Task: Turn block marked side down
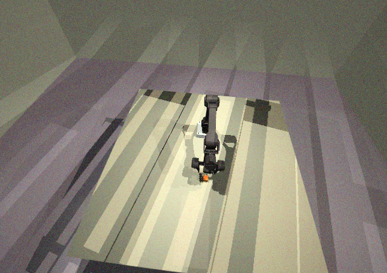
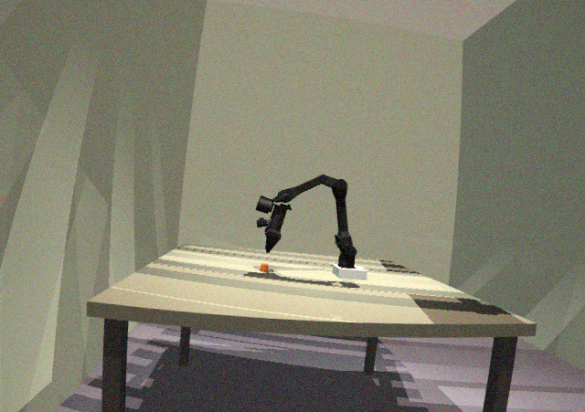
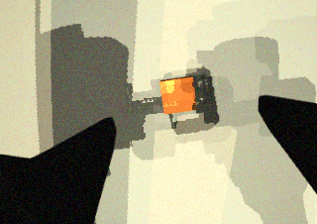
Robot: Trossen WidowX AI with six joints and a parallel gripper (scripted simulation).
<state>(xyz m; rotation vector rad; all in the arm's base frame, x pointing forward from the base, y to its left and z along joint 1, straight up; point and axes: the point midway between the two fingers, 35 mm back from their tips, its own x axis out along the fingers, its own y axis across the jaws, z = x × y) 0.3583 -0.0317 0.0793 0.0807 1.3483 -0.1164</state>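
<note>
Right now the orange block is 70 mm below my gripper tip.
</note>
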